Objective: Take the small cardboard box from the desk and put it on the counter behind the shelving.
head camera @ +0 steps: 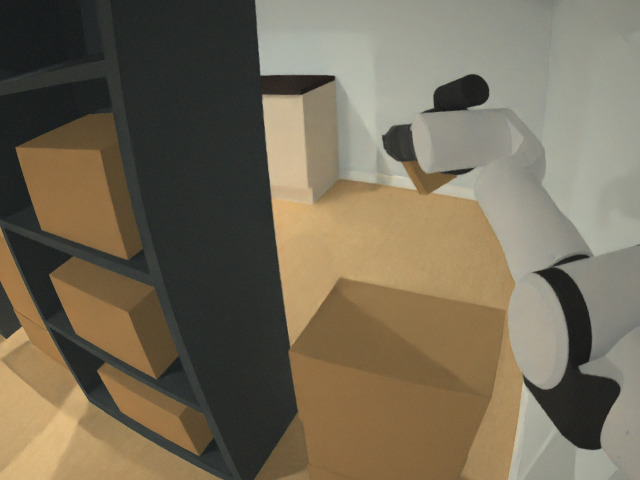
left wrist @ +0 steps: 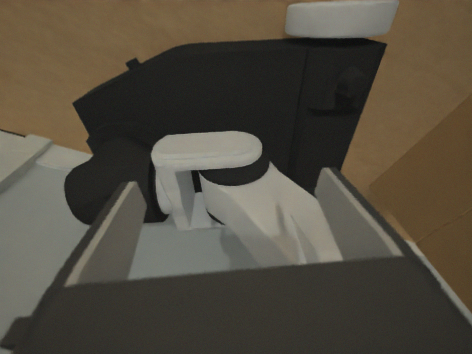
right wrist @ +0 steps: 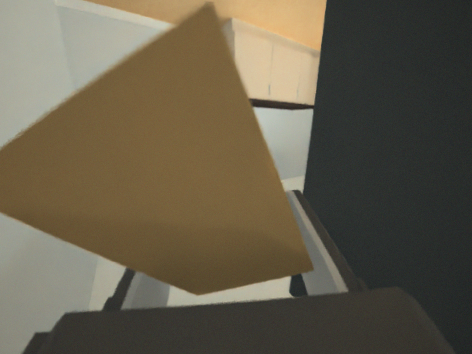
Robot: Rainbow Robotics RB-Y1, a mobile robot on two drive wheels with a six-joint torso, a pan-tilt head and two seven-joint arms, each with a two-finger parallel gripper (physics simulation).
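Places are measured from the robot's base along level axes (x right, y ahead, z up), in centimetres.
Pixels of known places: left gripper, between the fingertips: (left wrist: pixel 231 186).
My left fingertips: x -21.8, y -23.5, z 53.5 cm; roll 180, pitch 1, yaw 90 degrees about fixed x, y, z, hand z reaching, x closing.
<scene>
Behind a point stands the place of what it marks.
The small cardboard box (head camera: pixel 425 181) {x 16.9, y 48.2, z 120.8 cm} (right wrist: pixel 165 150) is held in my right gripper (right wrist: pixel 232 204) {x 16.1, y 55.1, z 125.2 cm}, which is shut on it. In the head camera it shows below the wrist, partly hidden by the arm, apart from the counter and in front of the wall. The counter (head camera: pixel 284 139) {x -22.1, y 286.5, z 52.4 cm} (right wrist: pixel 272 67) {x -62.8, y 306.1, z 44.2 cm} has a dark top and pale sides. It stands beyond the dark shelving (head camera: pixel 206 206) {x -24.6, y 73.0, z 106.8 cm} (right wrist: pixel 390 150) {x -21.9, y 78.7, z 125.4 cm}, which hides its left part in the head camera. My left gripper (left wrist: pixel 231 186) {x -21.8, y -23.5, z 53.6 cm} is open and empty, above the robot's own base. The desk does not show.
A large cardboard box (head camera: pixel 392 423) {x 14.2, y 43.1, z 64.7 cm} (left wrist: pixel 442 175) {x 14.5, y 42.9, z 15.1 cm} stands on the floor at the lower middle of the head view, close to the shelving. Boxes (head camera: pixel 69 191) {x -60.3, y 72.0, z 114.9 cm} (head camera: pixel 103 320) {x -66.7, y 75.0, z 71.3 cm} (head camera: pixel 149 408) {x -65.1, y 74.3, z 28.9 cm} lie on the shelves. A pale wall (head camera: pixel 594 129) {x 92.0, y 101.6, z 115.8 cm} runs along the right, behind my right arm.
</scene>
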